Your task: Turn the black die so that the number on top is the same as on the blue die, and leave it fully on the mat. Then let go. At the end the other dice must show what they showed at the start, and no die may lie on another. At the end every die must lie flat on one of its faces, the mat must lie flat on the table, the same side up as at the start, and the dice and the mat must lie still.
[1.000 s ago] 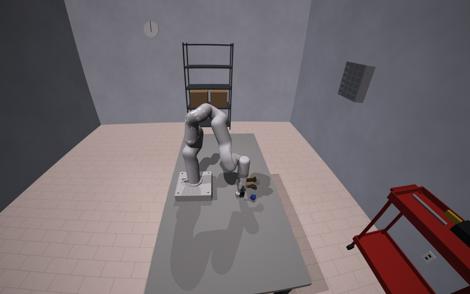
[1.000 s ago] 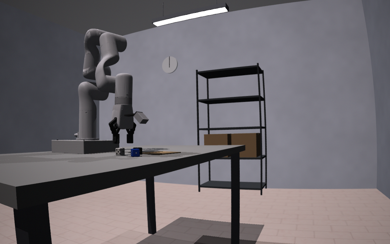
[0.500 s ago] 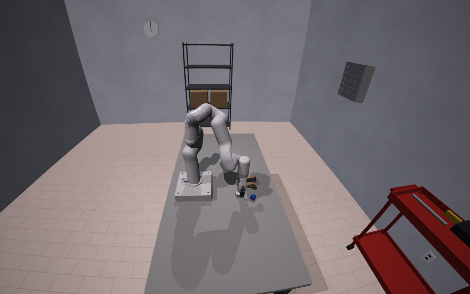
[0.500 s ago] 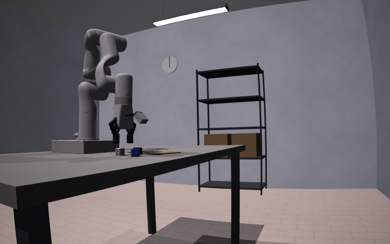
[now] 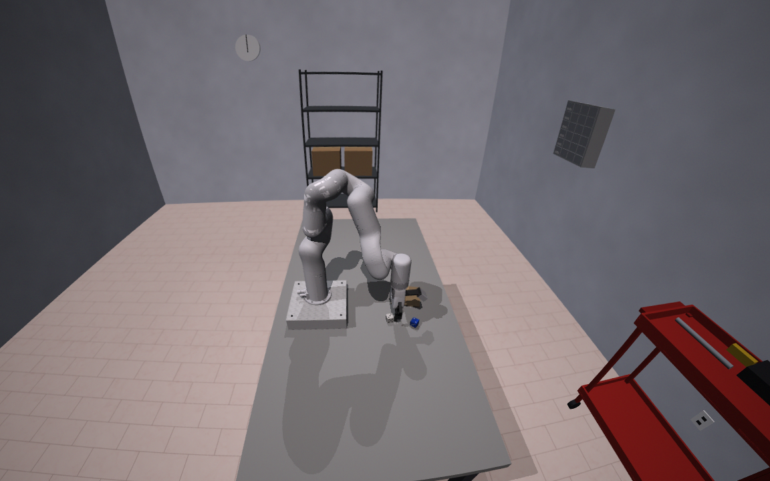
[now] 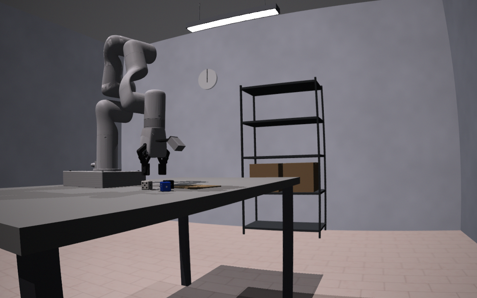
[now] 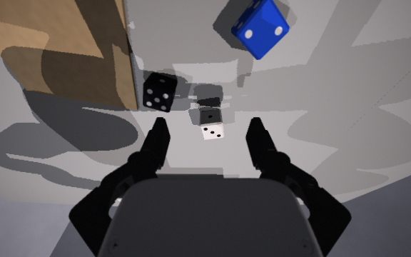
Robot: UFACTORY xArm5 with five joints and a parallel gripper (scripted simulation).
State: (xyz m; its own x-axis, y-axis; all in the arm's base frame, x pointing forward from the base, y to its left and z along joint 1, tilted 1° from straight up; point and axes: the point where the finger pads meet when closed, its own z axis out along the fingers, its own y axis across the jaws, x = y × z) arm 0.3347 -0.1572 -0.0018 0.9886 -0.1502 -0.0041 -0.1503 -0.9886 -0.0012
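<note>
My hand is 40 mm above the white die and 30 mm past it. Round my hand: blue die (70 mm ahead, 50 mm to the right, 40 mm below); black die (50 mm to the left, 40 mm below, 30 mm ahead); tan mat (140 mm to the left, 100 mm ahead, 60 mm below).
</note>
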